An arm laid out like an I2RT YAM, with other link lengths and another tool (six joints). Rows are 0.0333 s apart.
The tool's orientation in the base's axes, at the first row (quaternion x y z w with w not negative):
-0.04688 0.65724 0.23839 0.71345
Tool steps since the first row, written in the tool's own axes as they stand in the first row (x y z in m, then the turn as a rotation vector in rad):
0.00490 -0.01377 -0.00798 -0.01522 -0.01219 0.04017
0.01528 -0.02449 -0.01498 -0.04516 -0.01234 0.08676
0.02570 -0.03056 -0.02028 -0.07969 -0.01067 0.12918
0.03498 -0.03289 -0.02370 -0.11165 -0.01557 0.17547
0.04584 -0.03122 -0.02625 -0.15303 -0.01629 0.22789
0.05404 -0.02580 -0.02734 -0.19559 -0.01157 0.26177
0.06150 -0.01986 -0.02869 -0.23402 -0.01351 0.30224
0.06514 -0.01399 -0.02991 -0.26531 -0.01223 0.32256
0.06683 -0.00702 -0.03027 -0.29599 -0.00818 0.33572
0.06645 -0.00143 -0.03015 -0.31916 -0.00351 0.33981
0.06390 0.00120 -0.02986 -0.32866 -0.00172 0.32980
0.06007 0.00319 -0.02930 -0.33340 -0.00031 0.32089
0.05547 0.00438 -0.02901 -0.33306 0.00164 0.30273
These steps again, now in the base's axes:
-0.00166 -0.01381 -0.00915 0.04133 0.00028 0.01690
-0.00353 -0.02304 -0.02268 0.08337 0.00953 0.05174
-0.00571 -0.02751 -0.03488 0.12076 0.01751 0.09090
-0.00770 -0.02828 -0.04481 0.16439 0.02189 0.12647
-0.01046 -0.02475 -0.05517 0.21174 0.02966 0.17293
-0.01345 -0.01810 -0.06185 0.23990 0.03486 0.21942
-0.01691 -0.01129 -0.06772 0.27687 0.03783 0.26117
-0.02030 -0.00557 -0.06993 0.29426 0.03797 0.29420
-0.02339 0.00091 -0.06988 0.30399 0.03800 0.32639
-0.02554 0.00578 -0.06813 0.30534 0.03722 0.35033
-0.02639 0.00750 -0.06499 0.29524 0.03235 0.35857
-0.02676 0.00840 -0.06075 0.28641 0.02888 0.36230
-0.02707 0.00828 -0.05600 0.26901 0.02379 0.36006

